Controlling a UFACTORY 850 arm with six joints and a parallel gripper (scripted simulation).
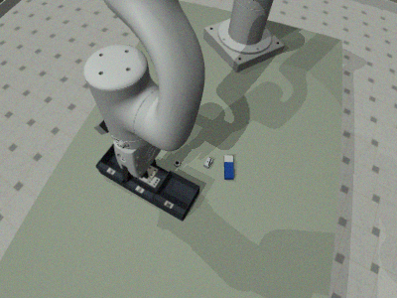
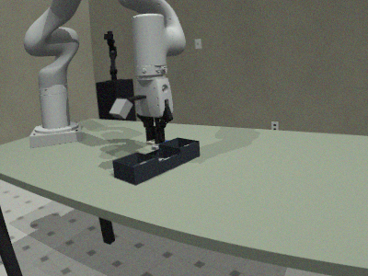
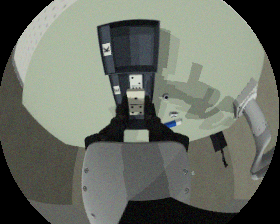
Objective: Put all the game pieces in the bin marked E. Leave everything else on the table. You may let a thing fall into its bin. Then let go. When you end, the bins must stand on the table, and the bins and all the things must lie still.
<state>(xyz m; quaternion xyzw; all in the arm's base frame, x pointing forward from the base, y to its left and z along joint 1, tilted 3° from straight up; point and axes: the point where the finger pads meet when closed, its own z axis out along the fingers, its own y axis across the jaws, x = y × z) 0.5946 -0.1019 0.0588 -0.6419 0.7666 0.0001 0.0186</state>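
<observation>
The dark three-part bin lies 7 cm below my hand and 1 cm ahead of it. The rest, counted from my hand: cream domino: 2 cm below; white domino: 8 cm below; dark ring: 8 cm below, 7 cm behind, 5 cm to the left.
</observation>
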